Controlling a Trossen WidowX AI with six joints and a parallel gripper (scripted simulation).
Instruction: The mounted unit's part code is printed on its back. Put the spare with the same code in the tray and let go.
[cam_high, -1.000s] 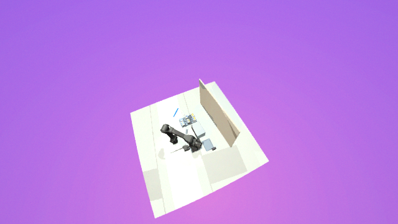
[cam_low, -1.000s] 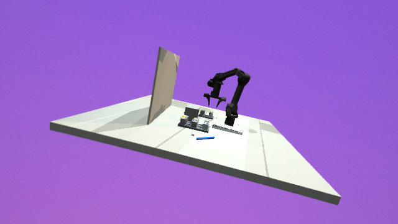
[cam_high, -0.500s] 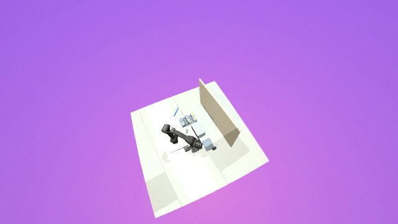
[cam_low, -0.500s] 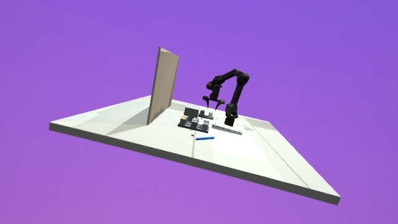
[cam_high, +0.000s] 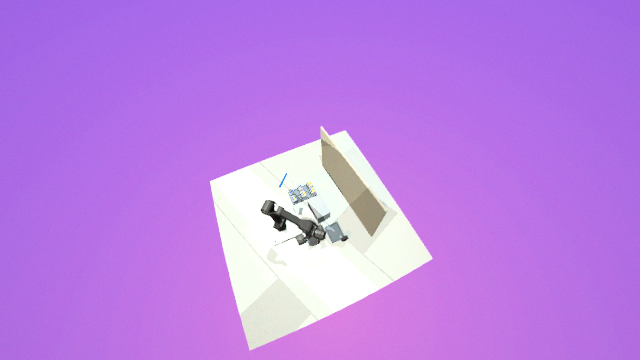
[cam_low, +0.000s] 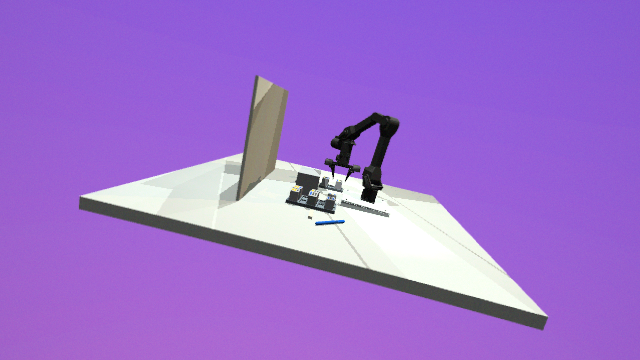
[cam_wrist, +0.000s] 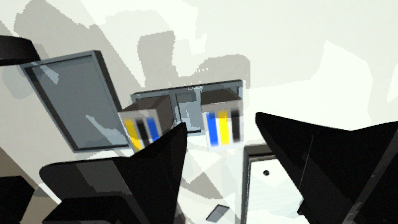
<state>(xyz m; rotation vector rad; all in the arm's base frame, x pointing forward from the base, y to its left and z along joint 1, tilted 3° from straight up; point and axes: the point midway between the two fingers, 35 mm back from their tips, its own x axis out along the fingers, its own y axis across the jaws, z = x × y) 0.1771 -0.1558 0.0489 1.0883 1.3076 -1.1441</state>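
The grey spare block lies 1 cm below my gripper tip. From my gripper tip the other things lie so: dark round cylinder (22 cm ahead, 7 cm to the right, 2 cm below); tan board (34 cm ahead, 23 cm to the left, 18 cm above); grey-blue tray (17 cm ahead, 5 cm below).
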